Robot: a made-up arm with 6 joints. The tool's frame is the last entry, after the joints.
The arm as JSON. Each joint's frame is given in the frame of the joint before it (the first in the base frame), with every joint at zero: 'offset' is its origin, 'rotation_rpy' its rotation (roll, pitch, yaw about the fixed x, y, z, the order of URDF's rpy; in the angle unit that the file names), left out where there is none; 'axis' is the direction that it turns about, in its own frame. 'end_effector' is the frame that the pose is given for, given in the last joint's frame.
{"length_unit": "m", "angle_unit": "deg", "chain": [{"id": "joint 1", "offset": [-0.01, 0.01, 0.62], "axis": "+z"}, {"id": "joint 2", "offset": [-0.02, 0.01, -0.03], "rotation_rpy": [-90.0, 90.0, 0.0], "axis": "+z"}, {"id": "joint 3", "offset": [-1.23, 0.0, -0.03], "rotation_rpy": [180.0, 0.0, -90.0], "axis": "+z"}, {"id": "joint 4", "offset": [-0.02, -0.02, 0.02], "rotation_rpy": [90.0, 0.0, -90.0], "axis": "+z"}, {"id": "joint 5", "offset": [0.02, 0.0, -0.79], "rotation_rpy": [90.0, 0.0, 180.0], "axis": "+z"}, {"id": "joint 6", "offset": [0.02, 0.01, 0.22], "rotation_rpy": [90.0, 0.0, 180.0], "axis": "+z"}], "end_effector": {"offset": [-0.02, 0.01, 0.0], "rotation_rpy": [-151.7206, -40.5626, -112.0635]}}
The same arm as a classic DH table. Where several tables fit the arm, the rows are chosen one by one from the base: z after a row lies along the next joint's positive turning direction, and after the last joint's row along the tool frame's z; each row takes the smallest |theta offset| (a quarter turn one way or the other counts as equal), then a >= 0, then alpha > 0; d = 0 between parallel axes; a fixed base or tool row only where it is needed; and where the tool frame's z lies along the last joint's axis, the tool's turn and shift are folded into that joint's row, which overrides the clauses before.
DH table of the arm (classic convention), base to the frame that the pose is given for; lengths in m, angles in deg. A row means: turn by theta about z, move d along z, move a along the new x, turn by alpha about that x. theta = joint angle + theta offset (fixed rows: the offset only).
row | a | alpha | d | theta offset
base (fixed) | -0.0141 | 0.00 | 0.0000 | -45.00
joint 1 | -0.0200 | -90.00 | 0.5900 | 45.00
joint 2 | 1.2300 | 180.00 | 0.0000 | -90.00
joint 3 | -0.0200 | -90.00 | 0.0400 | 0.00
joint 4 | -0.0200 | 90.00 | -0.7700 | 0.00
joint 5 | 0.0200 | -90.00 | 0.2200 | 0.00
joint 6 | 0.0161 | -131.99 | -0.0040 | 17.54
tool (fixed) | 0.0000 | 0.00 | -0.0209 | -61.04

